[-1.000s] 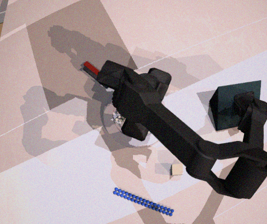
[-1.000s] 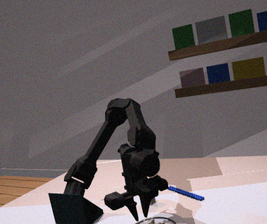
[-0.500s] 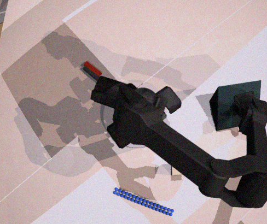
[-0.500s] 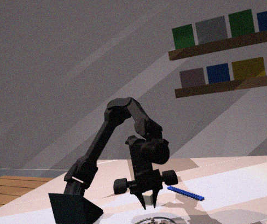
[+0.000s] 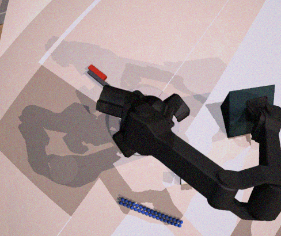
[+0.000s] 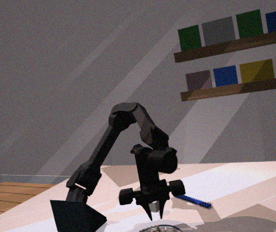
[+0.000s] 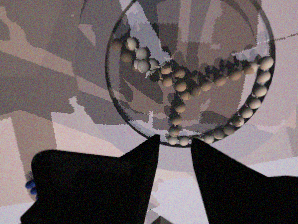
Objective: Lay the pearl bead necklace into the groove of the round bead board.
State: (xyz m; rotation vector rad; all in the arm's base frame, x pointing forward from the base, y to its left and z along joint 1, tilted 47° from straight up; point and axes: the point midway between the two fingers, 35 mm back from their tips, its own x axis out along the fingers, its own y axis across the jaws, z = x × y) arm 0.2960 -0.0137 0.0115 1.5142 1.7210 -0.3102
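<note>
The round bead board lies 2 cm ahead of my gripper tip, 5 cm to the right of it and 3 cm below it. Also, from my gripper tip: small beige cube (6 cm behind, 14 cm to the left, 2 cm below); then grey block (12 cm ahead, 21 cm to the right, 4 cm below).
</note>
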